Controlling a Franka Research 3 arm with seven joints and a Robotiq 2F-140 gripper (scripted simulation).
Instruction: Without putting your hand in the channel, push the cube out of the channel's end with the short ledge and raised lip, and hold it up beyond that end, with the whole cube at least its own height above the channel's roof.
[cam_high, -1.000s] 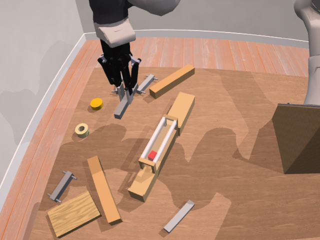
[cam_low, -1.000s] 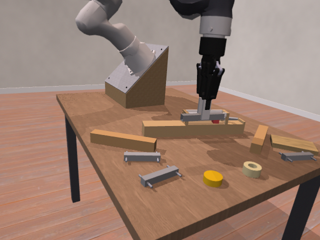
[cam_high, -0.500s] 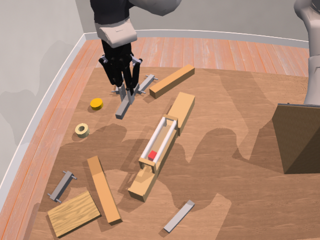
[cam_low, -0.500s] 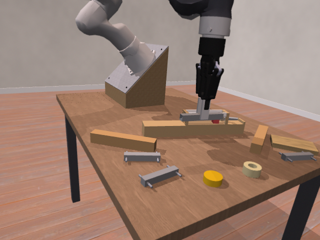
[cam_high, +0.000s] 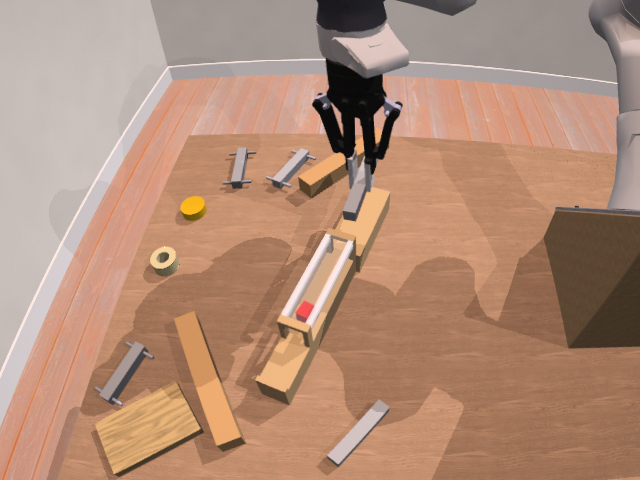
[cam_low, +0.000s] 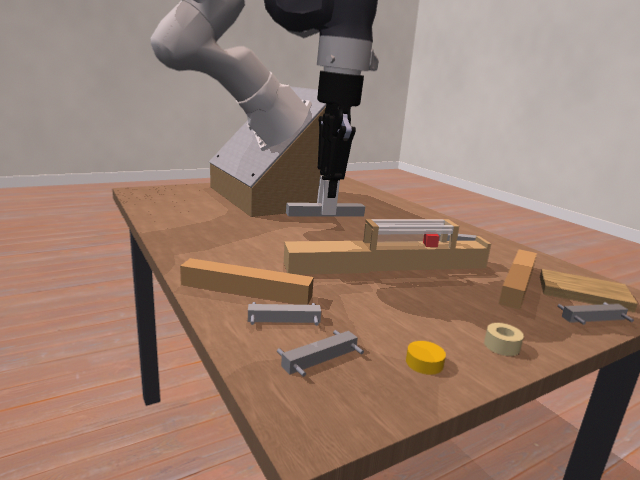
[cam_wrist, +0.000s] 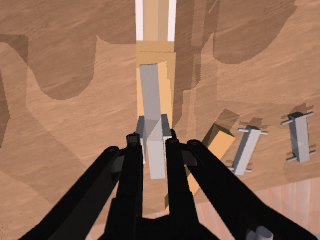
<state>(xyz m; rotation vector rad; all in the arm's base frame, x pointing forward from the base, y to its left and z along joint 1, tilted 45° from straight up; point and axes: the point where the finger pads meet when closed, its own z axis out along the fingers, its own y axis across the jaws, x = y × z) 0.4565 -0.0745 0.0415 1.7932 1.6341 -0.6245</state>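
Now: hand 170 mm to the right of the wooden channel base, 90 mm above it and 40 mm short of it. The rest, counted from my hand: red cube: 220 mm to the left, 90 mm below, 50 mm ahead; grey rod: 30 mm below; yellow disc: 330 mm ahead, 140 mm below.
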